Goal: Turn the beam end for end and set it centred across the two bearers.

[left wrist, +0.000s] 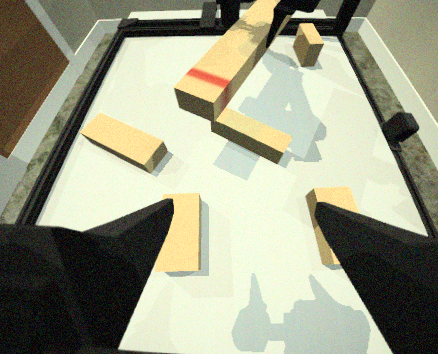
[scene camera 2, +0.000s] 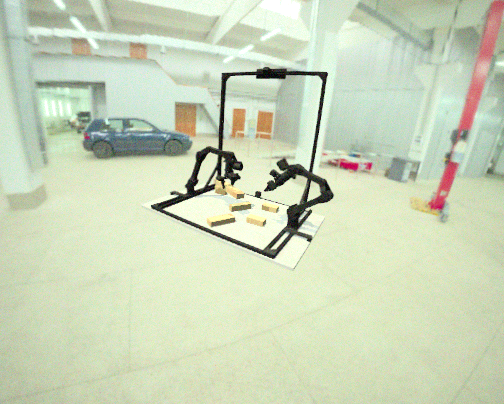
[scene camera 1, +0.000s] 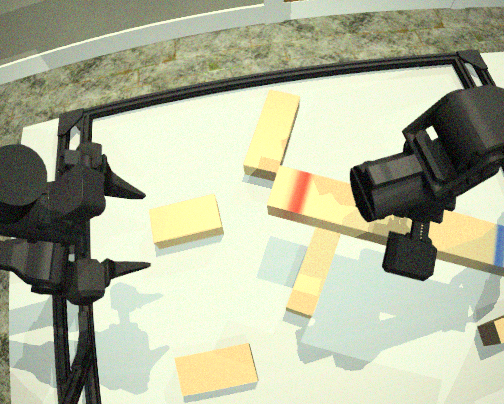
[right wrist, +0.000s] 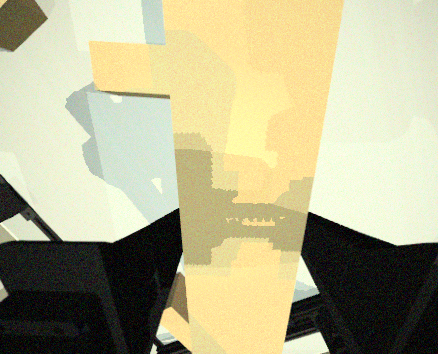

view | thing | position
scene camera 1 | my left gripper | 146, 230
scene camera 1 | my right gripper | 402, 226
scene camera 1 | wooden beam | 317, 201
